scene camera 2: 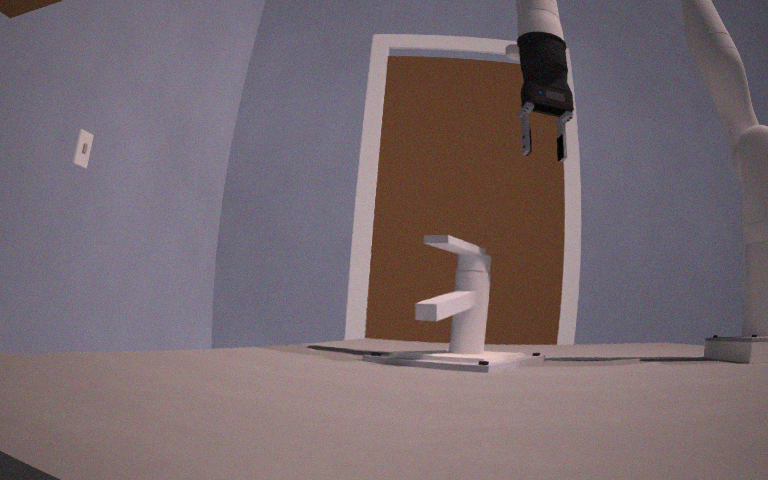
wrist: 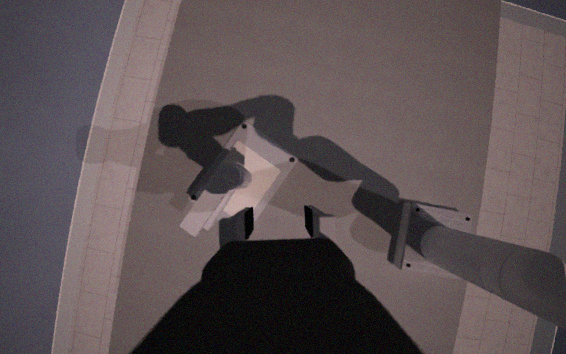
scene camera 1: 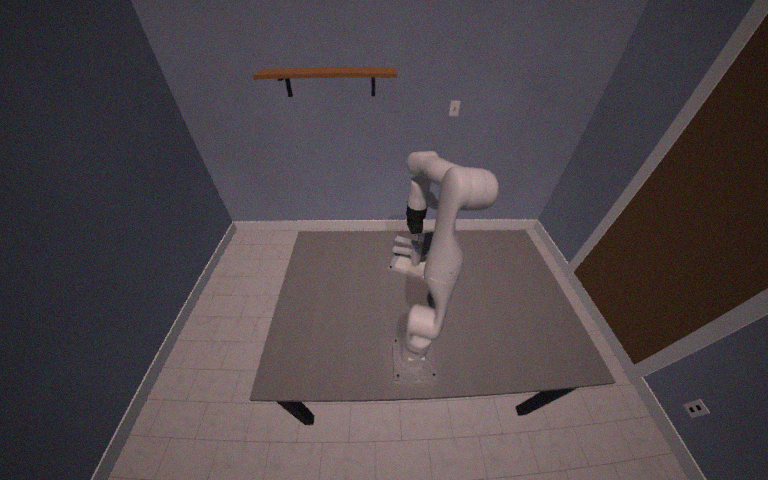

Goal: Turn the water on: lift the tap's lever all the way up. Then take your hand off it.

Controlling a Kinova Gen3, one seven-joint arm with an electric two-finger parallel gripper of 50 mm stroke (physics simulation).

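Frame: origin at the arm's base, x ahead, y left, z up, level; centimetres.
Where they show: gripper, between the fingertips: (scene camera 2: 545,156) (wrist: 279,217) (scene camera 1: 418,238); arm's base, origin of its link: (scene camera 2: 766,335) (wrist: 438,245) (scene camera 1: 412,357).
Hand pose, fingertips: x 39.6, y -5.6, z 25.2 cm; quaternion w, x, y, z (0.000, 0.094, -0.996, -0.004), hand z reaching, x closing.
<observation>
Things, the pixels of their top centre, and the offset from my fingertips. Level surfaces: height alone.
- square base plate, centre of its top: (scene camera 2: 465,354) (wrist: 242,178) (scene camera 1: 414,263) dx +9.8, dy -2.9, dz -27.5 cm
- flat lever, centre of its top: (scene camera 2: 456,242) (wrist: 205,204) (scene camera 1: 406,240) dx +12.3, dy +2.1, dz -13.1 cm
- square spout, centre of its top: (scene camera 2: 449,287) (wrist: 213,206) (scene camera 1: 403,247) dx +12.9, dy +3.3, dz -18.8 cm
- grey table, height of its surface: dz -28.7 cm
The white tap stands on a square base plate (scene camera 2: 424,360) (wrist: 272,150). Its round column (scene camera 2: 468,311) carries a flat lever (scene camera 2: 453,245) (wrist: 199,220) on top and a square spout (scene camera 2: 444,306) below it. In scene camera 2 the lever's free end points left and shows slightly higher than its joint; its exact tilt is hard to tell. My gripper (scene camera 2: 544,157) (wrist: 279,217) is open and empty, pointing down. It hangs above the lever and to its right in scene camera 2, apart from it. In the wrist view the tap lies left of the fingers, partly in shadow. In scene camera 1 the arm partly hides the tap.
The tap stands on a grey table (scene camera 1: 339,328). The arm's base (scene camera 1: 416,370) (wrist: 442,212) is at the table's near edge in scene camera 1. A wooden shelf (scene camera 1: 325,72) hangs on the back wall. A brown door (scene camera 1: 690,226) (scene camera 2: 453,186) is in the side wall.
</observation>
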